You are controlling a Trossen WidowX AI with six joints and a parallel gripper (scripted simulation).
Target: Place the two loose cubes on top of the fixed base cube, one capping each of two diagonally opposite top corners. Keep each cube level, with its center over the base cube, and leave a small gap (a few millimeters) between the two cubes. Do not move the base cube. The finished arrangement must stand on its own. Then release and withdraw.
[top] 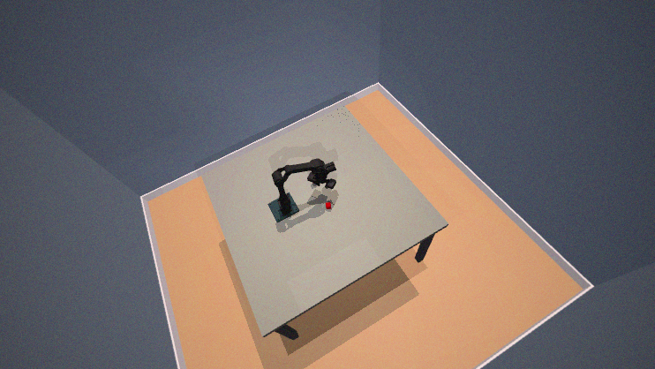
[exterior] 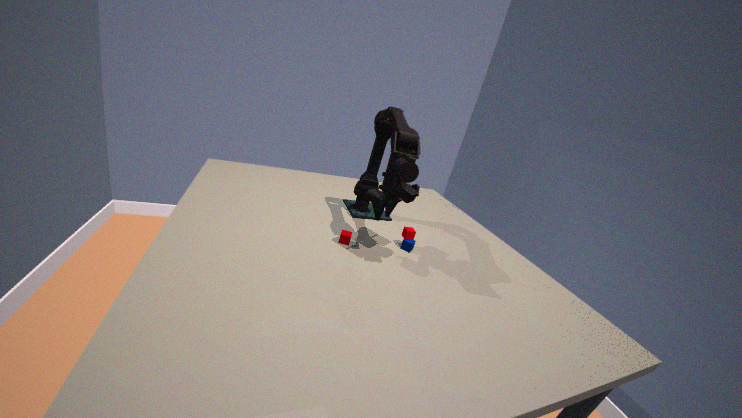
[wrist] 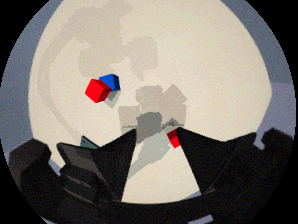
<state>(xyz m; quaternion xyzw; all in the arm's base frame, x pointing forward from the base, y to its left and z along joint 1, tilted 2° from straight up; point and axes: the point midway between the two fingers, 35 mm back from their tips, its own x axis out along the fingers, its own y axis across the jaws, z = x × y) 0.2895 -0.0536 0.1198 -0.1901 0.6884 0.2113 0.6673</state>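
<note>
Now: the blue cube 120 mm to the left of my gripper tip, 90 mm below it and 10 mm ahead of it.
</note>
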